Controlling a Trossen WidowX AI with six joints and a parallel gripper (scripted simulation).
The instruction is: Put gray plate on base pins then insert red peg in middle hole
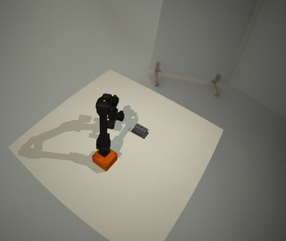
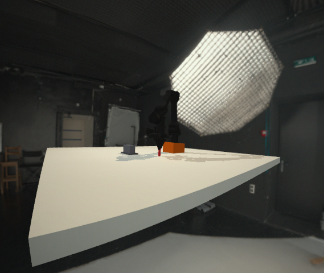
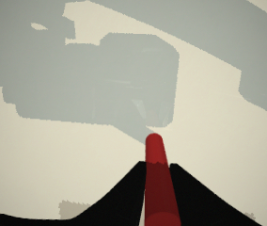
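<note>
Right now the gray plate is 12 cm ahead of my gripper tip and 19 cm to the right of it. Also, from my gripper tip: red peg: right at my gripper tip; dark flat base: 12 cm ahead, 19 cm to the right, 3 cm below.
</note>
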